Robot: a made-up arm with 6 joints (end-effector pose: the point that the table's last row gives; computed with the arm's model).
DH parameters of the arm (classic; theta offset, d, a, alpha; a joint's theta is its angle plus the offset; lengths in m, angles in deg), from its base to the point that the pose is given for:
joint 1: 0 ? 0 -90
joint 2: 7.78 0 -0.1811 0
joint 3: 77.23 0 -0.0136 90
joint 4: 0 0.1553 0 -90
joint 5: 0 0 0.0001 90
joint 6: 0 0.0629 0 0
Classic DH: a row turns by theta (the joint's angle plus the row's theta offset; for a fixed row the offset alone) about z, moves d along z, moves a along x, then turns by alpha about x.
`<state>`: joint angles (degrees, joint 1 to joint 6).
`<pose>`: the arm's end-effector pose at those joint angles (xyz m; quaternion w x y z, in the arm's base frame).
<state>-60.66 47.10 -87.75 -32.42 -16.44 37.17</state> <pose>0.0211 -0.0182 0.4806 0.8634 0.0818 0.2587 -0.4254</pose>
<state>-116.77 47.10 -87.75 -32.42 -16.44 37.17</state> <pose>-0.0033 -0.0277 0.4806 0.5618 0.1938 0.1899 -0.7815</pose>
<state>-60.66 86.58 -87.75 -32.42 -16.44 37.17</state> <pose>0.1186 -0.1916 0.3904 0.7457 0.2608 0.5117 -0.3378</pose>
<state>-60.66 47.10 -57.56 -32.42 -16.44 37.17</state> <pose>0.0554 -0.0791 0.3914 0.7820 0.2207 0.4565 -0.3625</pose>
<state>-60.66 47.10 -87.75 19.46 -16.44 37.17</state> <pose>0.0071 -0.0246 0.4818 0.9662 0.2354 0.0918 -0.0520</pose>
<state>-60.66 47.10 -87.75 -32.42 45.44 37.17</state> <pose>0.0048 -0.0576 0.4320 0.6091 0.5126 0.4435 -0.4118</pose>
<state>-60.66 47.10 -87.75 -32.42 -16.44 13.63</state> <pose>0.0211 -0.0182 0.4806 0.7584 0.0273 0.2700 -0.5926</pose>
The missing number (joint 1, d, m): 0.1583
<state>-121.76 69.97 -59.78 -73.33 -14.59 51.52</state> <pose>-0.0811 -0.1597 0.3337 0.3028 0.4893 0.5181 -0.6328</pose>
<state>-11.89 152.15 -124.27 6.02 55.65 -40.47</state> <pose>0.3250 -0.0629 0.1112 0.1098 -0.2209 0.9691 -0.0026</pose>
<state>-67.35 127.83 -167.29 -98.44 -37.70 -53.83</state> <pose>0.1391 -0.2348 0.4343 0.1731 0.4942 -0.1036 0.8456</pose>
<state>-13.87 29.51 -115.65 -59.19 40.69 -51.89</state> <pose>-0.1450 -0.0005 0.4711 0.4367 0.0708 0.3356 -0.8316</pose>
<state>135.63 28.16 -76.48 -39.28 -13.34 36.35</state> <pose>0.0201 -0.0325 0.4530 0.3683 -0.2373 0.0151 0.8988</pose>
